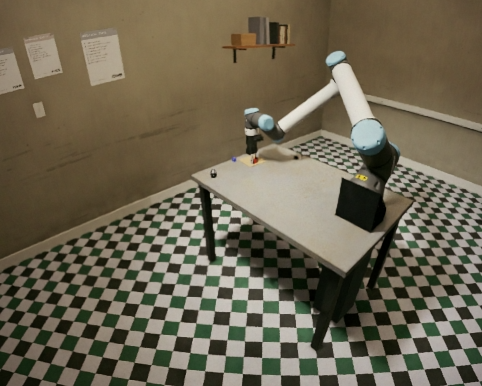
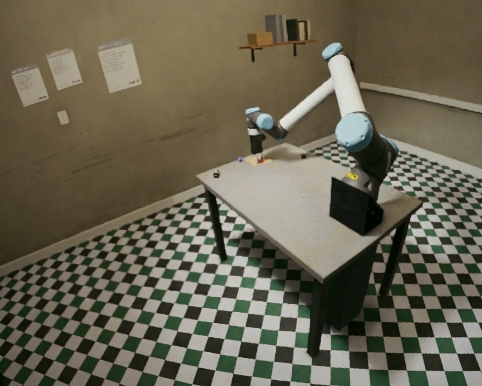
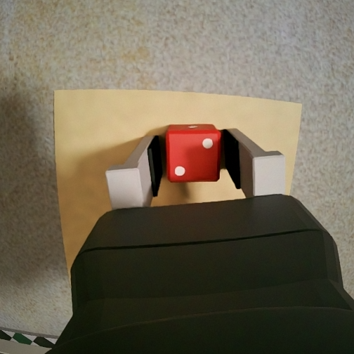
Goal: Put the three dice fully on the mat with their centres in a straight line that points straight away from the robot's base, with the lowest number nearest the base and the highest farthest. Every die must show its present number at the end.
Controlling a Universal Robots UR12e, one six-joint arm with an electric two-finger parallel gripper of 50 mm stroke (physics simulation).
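Places are measured from the arm's base along level axes (x ahead, y left, z up), in metres.
Pixels of known places: gripper, fingertip midpoint: (image 1: 254, 162) (image 2: 260, 162); arm's base at its link origin: (image 1: 364, 192) (image 2: 357, 192).
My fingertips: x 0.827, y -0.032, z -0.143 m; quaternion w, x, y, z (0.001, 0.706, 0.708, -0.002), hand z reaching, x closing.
For each thing: its top centre in the pictures, then the offset to it from my fingertips. Level surfaces: height alone.
- red die at its top centre: (image 2: 259, 159) (image 1: 254, 159) 0.003 m back, 0.000 m left, 0.024 m up
- tan mat at its top centre: (image 2: 258, 160) (image 1: 252, 160) 0.036 m ahead, 0.016 m right, 0.001 m down
- small blue die at its top centre: (image 1: 233, 158) (image 2: 240, 158) 0.120 m ahead, 0.082 m left, 0.020 m up
- light object at its top centre: (image 1: 213, 170) (image 2: 216, 170) 0.052 m ahead, 0.308 m left, 0.029 m up
- small dark object at its top centre: (image 2: 304, 154) (image 1: 296, 155) 0.151 m back, 0.268 m right, 0.020 m up
- table at its surface level: 0.005 m down
The red die (image 1: 255, 161) (image 2: 260, 160) (image 3: 193, 154) is over the tan mat (image 1: 245, 160) (image 2: 252, 161) (image 3: 90, 120) and appears to rest on it, with two white pips on its upper face. My gripper (image 1: 254, 160) (image 2: 260, 158) (image 3: 192, 151) is open around the red die, with a narrow gap at each side. A small blue die (image 1: 234, 159) (image 2: 240, 159) lies on the table beside the mat; its number is too small to read. A small dark and light object (image 1: 213, 173) (image 2: 216, 173) sits near the table's left edge; I cannot tell whether it is a die.
Another small dark object (image 1: 296, 157) (image 2: 303, 156) is near the table's far right edge, too small to identify. The table (image 1: 280, 200) (image 2: 280, 200) carries the robot's base beside a black box (image 1: 356, 202) (image 2: 350, 205). A bookshelf (image 1: 260, 47) (image 2: 277, 44) hangs on the wall.
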